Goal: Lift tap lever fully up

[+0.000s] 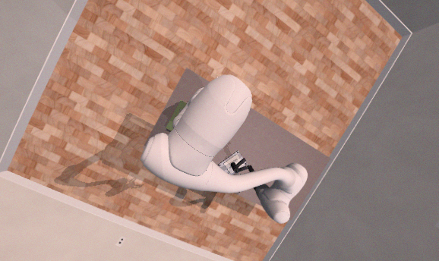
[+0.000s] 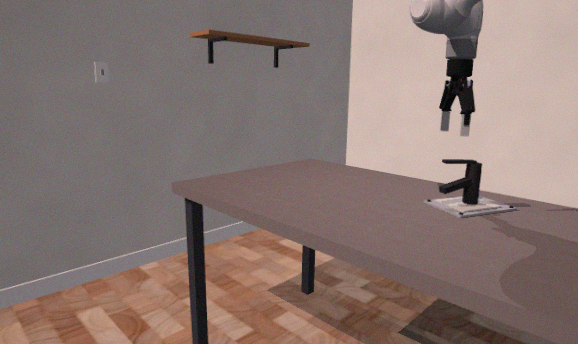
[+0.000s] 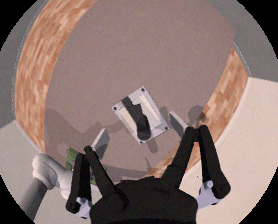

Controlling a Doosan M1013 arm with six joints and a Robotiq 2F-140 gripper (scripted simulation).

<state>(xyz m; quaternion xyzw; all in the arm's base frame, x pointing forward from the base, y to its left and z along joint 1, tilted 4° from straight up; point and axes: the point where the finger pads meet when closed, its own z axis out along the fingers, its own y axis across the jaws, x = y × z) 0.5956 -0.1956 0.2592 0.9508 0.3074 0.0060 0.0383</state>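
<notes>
My hand is 20 mm past the lever, 20 mm to the left of it and 100 mm above it. Round my hand: black tap (50 mm behind, 30 mm to the right, 160 mm below).
</notes>
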